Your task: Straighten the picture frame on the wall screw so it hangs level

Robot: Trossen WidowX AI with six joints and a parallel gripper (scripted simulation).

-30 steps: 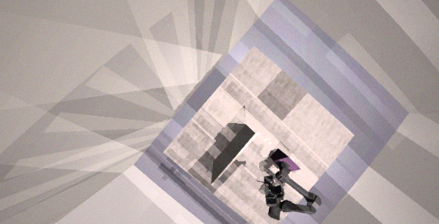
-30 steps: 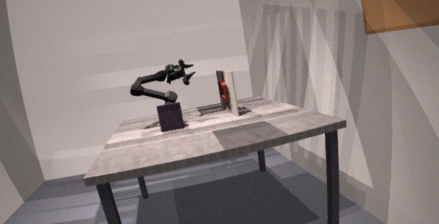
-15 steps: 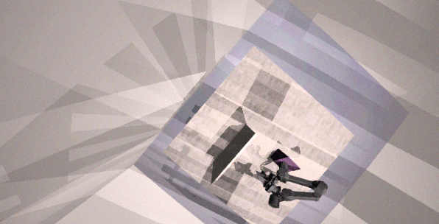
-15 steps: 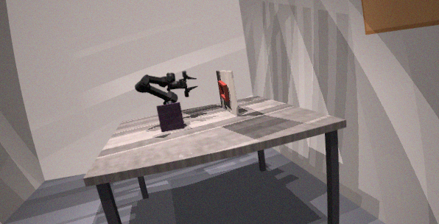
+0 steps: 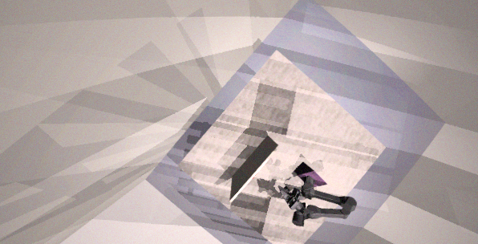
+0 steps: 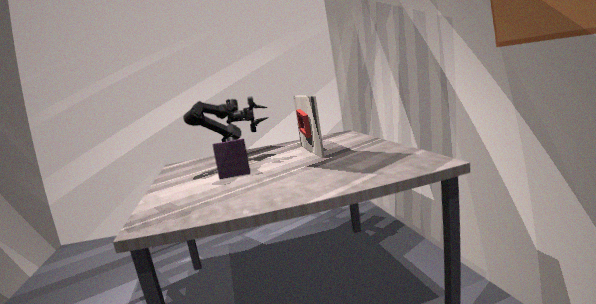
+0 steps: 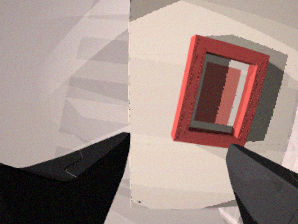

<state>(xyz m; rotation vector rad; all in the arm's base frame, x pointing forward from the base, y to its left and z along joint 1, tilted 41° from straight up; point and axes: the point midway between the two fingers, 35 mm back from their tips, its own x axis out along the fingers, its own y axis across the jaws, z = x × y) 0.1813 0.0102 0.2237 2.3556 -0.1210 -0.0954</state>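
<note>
Right now the red picture frame is 19 cm ahead of my gripper tip, 9 cm below it and 1 cm to the right of it. Round my gripper tip: wall panel (20 cm ahead, 10 cm below, 1 cm to the left).
</note>
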